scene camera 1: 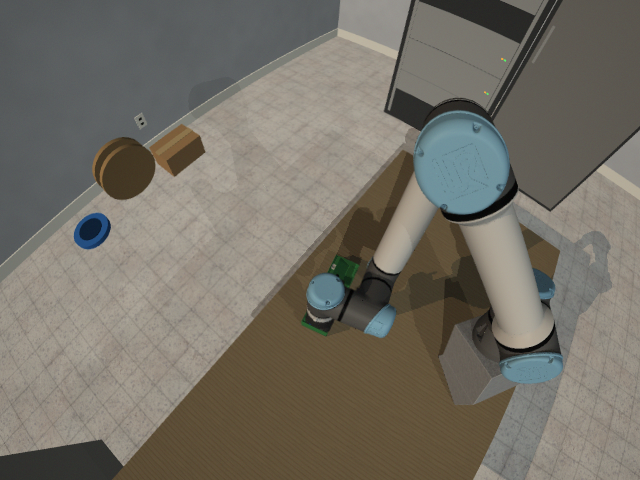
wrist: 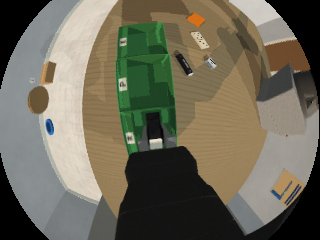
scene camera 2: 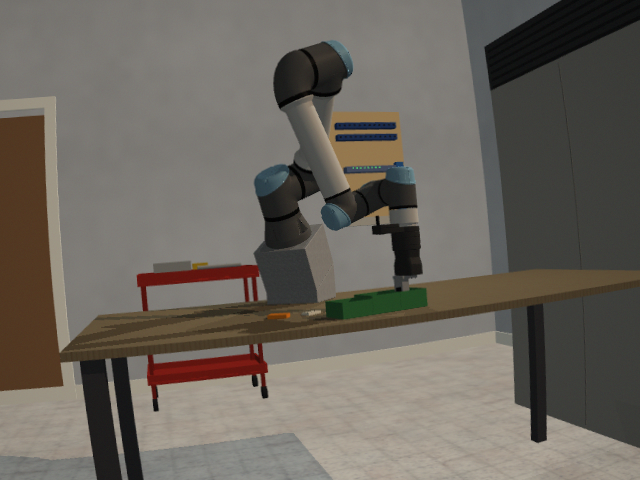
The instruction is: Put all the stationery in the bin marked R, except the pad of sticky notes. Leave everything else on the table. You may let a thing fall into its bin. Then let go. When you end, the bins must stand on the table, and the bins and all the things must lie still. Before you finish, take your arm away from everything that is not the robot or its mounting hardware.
Path:
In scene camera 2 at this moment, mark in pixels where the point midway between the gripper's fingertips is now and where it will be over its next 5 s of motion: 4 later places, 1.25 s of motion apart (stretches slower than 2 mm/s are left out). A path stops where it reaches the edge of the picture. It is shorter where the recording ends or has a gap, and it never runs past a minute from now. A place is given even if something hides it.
My gripper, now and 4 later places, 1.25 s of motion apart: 402,300; 401,282; 337,283; 335,283; 338,283

